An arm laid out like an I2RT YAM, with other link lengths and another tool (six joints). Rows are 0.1 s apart.
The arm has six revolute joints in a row. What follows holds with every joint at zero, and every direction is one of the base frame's.
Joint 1 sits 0.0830 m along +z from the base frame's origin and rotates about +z.
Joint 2 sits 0.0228 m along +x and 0.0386 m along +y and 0.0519 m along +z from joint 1 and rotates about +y.
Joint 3 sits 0.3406 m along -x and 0.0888 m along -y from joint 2 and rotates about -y.
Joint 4 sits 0.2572 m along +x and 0.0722 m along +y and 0.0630 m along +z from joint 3 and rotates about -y.
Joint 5 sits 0.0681 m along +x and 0.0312 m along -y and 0.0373 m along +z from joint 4 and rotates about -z.
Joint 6 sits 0.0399 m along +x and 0.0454 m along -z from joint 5 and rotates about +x.
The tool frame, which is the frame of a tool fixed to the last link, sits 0.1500 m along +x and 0.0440 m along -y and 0.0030 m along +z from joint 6; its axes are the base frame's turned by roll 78.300, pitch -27.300 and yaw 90.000 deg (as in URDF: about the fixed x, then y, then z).
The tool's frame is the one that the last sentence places.
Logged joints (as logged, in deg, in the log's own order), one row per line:
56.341, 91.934, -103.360, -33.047, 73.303, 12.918
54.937, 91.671, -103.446, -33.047, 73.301, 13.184
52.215, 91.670, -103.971, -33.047, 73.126, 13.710
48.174, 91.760, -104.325, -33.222, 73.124, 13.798
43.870, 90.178, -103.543, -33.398, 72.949, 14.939
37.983, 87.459, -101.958, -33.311, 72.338, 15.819
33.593, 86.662, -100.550, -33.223, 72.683, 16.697
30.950, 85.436, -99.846, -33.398, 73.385, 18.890
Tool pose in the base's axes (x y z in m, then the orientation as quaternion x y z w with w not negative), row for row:
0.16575, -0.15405, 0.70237, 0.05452, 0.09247, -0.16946, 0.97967
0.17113, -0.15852, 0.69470, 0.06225, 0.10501, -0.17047, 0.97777
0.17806, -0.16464, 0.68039, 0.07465, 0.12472, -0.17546, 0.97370
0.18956, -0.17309, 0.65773, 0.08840, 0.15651, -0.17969, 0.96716
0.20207, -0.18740, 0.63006, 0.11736, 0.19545, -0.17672, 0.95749
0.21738, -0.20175, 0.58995, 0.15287, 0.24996, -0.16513, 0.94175
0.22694, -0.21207, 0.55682, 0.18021, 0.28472, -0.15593, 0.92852
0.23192, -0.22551, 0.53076, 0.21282, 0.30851, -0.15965, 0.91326
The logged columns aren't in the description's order. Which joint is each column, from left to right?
Columns, left to right: joint 3, joint 4, joint 6, joint 1, joint 2, joint 5.
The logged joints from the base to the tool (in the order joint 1, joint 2, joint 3, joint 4, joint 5, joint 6), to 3 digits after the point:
-33.047, 73.303, 56.341, 91.934, 12.918, -103.360
-33.047, 73.301, 54.937, 91.671, 13.184, -103.446
-33.047, 73.126, 52.215, 91.670, 13.710, -103.971
-33.222, 73.124, 48.174, 91.760, 13.798, -104.325
-33.398, 72.949, 43.870, 90.178, 14.939, -103.543
-33.311, 72.338, 37.983, 87.459, 15.819, -101.958
-33.223, 72.683, 33.593, 86.662, 16.697, -100.550
-33.398, 73.385, 30.950, 85.436, 18.890, -99.846

